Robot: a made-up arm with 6 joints. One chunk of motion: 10 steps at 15 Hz.
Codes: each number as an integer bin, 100 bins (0 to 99) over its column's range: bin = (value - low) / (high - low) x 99, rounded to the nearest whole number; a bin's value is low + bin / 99 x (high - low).
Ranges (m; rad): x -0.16..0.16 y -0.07..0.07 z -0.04..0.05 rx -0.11..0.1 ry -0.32..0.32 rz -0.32..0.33
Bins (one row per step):
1: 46 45 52 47 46 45
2: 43 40 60 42 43 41
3: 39 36 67 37 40 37
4: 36 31 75 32 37 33
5: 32 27 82 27 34 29
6: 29 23 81 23 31 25
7: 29 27 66 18 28 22
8: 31 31 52 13 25 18
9: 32 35 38 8 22 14
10: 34 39 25 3 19 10
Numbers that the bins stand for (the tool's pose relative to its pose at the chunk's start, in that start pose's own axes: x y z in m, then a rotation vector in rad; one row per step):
1: -0.0113 -0.0064 0.0073 -0.0103 -0.0226 -0.0245
2: -0.0210 -0.0134 0.0145 -0.0209 -0.0420 -0.0508
3: -0.0339 -0.0191 0.0209 -0.0315 -0.0614 -0.0771
4: -0.0436 -0.0262 0.0282 -0.0421 -0.0808 -0.1033
5: -0.0566 -0.0318 0.0345 -0.0527 -0.1002 -0.1296
6: -0.0663 -0.0375 0.0336 -0.0612 -0.1196 -0.1559
7: -0.0663 -0.0318 0.0200 -0.0718 -0.1390 -0.1756
8: -0.0598 -0.0262 0.0073 -0.0824 -0.1584 -0.2018
9: -0.0566 -0.0205 -0.0055 -0.0930 -0.1778 -0.2281
10: -0.0501 -0.0148 -0.0173 -0.1036 -0.1972 -0.2543

